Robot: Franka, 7 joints.
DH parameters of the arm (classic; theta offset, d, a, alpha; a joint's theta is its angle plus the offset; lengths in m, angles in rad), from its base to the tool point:
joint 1: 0 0.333 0 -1.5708
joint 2: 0 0 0 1.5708
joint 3: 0 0.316 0.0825 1.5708
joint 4: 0 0 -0.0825 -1.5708
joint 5: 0 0.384 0 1.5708
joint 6: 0 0 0.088 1.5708
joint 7: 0 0.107 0 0
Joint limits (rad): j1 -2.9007..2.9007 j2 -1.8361..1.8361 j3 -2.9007..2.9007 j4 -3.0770..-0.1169 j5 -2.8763..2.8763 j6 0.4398..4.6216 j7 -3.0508..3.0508
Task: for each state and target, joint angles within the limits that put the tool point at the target. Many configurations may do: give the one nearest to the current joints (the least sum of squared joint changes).
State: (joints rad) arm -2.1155 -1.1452 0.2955 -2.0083 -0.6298 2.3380 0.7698
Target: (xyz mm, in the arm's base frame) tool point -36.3 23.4 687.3
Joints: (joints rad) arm -2.2375 -1.8361 0.0244 -2.5937 -0.5819 1.7138 0.7698
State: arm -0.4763 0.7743 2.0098 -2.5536 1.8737 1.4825 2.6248
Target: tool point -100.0 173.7 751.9
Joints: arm -0.3612 1.1181 2.5937 -2.4696 1.8276 1.2910 2.6248
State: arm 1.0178 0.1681 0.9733 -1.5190 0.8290 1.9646 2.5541
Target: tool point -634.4 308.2 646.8
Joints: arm 1.8770 0.5976 1.1158 -1.2645 0.8694 2.2308 2.5541
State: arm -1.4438 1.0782 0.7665 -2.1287 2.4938 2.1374 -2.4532
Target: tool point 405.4 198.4 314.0
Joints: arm -1.2533 1.1854 1.5013 -2.6132 2.3891 2.0552 -2.4532
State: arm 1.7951 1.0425 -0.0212 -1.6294 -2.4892 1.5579 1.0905
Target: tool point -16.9 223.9 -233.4
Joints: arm 1.7957 1.5213 0.0523 -2.1311 -2.4400 1.6627 1.0905
